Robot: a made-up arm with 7 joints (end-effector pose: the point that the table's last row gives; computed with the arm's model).
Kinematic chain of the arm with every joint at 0, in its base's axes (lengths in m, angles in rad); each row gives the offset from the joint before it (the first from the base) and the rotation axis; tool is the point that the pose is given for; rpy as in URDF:
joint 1: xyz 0 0 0.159 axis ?
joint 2: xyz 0 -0.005 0.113 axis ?
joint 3: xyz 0 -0.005 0.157 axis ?
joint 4: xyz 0 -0.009 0.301 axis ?
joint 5: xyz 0 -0.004 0.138 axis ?
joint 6: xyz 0 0 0.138 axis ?
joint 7: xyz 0 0 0.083 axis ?
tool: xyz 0 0 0 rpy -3.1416 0 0
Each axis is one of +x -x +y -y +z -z.
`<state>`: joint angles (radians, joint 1 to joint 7).
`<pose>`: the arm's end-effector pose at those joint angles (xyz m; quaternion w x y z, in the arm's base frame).
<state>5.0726 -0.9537 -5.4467 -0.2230 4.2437 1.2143 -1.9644</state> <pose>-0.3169 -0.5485 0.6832 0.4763 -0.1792 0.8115 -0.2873</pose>
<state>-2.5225 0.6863 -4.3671 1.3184 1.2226 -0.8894 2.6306</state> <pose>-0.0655 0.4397 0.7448 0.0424 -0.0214 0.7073 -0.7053</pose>
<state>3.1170 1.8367 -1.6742 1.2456 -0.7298 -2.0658 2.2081</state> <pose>-0.5489 -0.2156 0.0796 0.9324 0.3270 0.1304 0.0816</pose>
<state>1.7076 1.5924 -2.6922 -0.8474 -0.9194 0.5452 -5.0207</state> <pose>-0.2292 -0.6776 0.0473 0.6327 -0.6170 0.0731 -0.4622</pose>
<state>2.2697 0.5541 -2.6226 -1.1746 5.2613 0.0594 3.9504</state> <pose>-0.4891 -0.3238 0.6282 0.7096 -0.1025 0.6815 0.1470</pose>
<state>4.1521 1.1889 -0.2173 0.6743 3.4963 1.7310 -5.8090</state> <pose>-0.3935 0.5755 0.4459 0.0578 -0.7889 0.6076 -0.0716</pose>
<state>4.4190 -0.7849 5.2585 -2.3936 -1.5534 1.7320 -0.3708</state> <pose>0.2079 -0.2464 0.3529 0.2117 -0.3302 -0.3955 -0.8305</pose>
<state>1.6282 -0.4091 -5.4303 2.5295 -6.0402 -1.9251 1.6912</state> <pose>-0.1600 0.0011 0.6015 0.0962 0.3928 0.9062 0.1239</pose>
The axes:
joint 1: -z
joint 2: +y
joint 3: -z
joint 4: +y
joint 5: -z
joint 6: +y
joint 7: -z

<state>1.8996 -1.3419 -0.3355 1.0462 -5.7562 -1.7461 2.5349</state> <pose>0.2671 0.5369 0.5861 0.0553 0.3185 0.3570 -0.8764</pose>
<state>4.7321 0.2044 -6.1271 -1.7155 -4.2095 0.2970 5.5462</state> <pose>-0.0157 -0.2633 0.7302 0.7312 -0.6681 -0.1211 -0.0653</pose>
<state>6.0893 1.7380 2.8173 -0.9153 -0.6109 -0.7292 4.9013</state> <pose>0.5399 0.2350 -0.0946 0.6059 0.1234 0.3335 -0.7116</pose>
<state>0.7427 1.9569 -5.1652 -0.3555 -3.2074 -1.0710 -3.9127</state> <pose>0.5552 -0.4771 0.0023 0.3590 -0.2006 0.4015 0.8184</pose>
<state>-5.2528 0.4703 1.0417 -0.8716 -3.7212 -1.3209 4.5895</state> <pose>0.2739 -0.1373 0.9262 0.2939 -0.0446 -0.8389 -0.4560</pose>
